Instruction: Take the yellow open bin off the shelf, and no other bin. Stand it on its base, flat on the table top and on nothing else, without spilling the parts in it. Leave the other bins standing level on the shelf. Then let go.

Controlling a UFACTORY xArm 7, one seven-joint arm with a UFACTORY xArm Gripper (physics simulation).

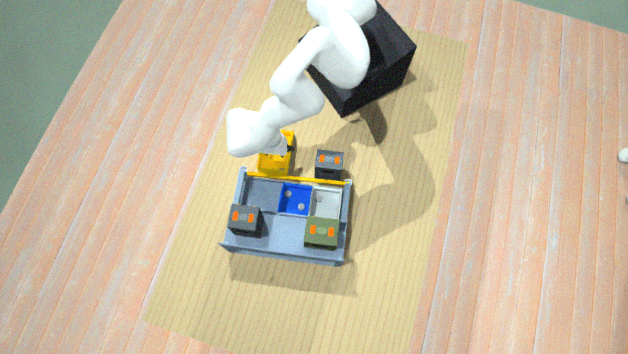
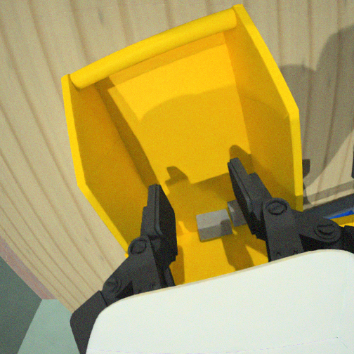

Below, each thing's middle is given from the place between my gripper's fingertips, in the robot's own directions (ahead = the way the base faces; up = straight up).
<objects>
I see the yellow open bin [image 1: 265, 164] 1 cm behind my hand. Also, from my hand: white bin [image 1: 329, 207]: 19 cm ahead, 20 cm to the left; then blue bin [image 1: 300, 194]: 19 cm ahead, 10 cm to the left.
</objects>
